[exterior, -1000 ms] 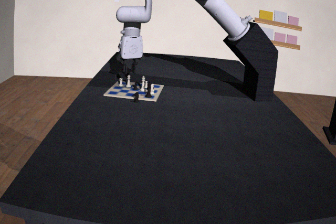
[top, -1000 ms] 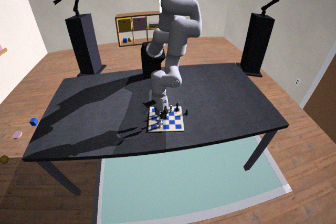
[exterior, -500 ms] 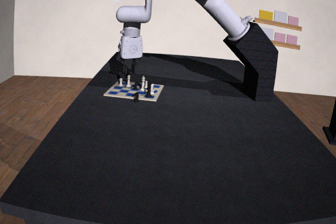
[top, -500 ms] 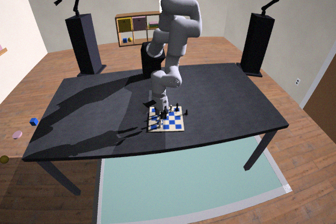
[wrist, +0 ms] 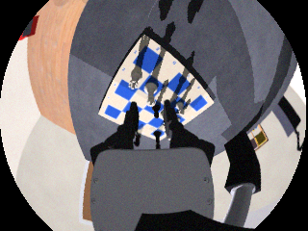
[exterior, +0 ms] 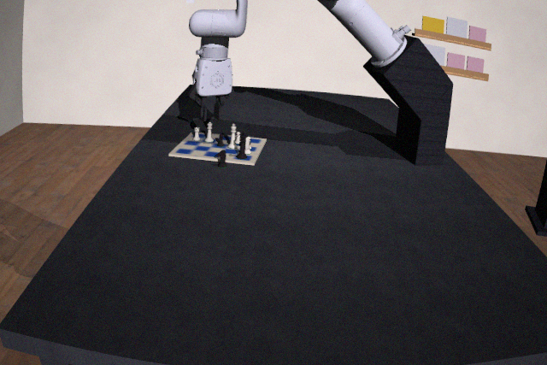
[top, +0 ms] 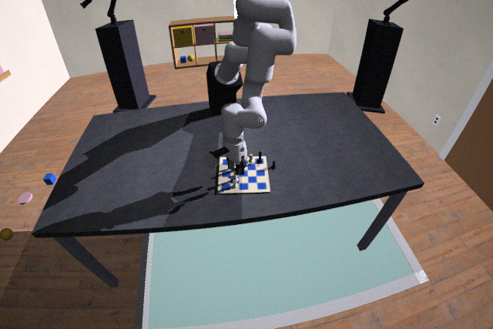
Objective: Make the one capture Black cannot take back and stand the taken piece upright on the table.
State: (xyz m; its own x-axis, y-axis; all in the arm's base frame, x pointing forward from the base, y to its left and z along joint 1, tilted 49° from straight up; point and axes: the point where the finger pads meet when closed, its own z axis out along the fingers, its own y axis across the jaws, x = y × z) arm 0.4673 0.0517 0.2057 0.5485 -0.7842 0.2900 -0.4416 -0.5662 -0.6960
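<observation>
The blue-and-cream chessboard is 40 mm behind my hand, 30 mm to the left of it and 80 mm below it. Round my hand: white piece (80 mm behind, 20 mm to the left, 50 mm below).
</observation>
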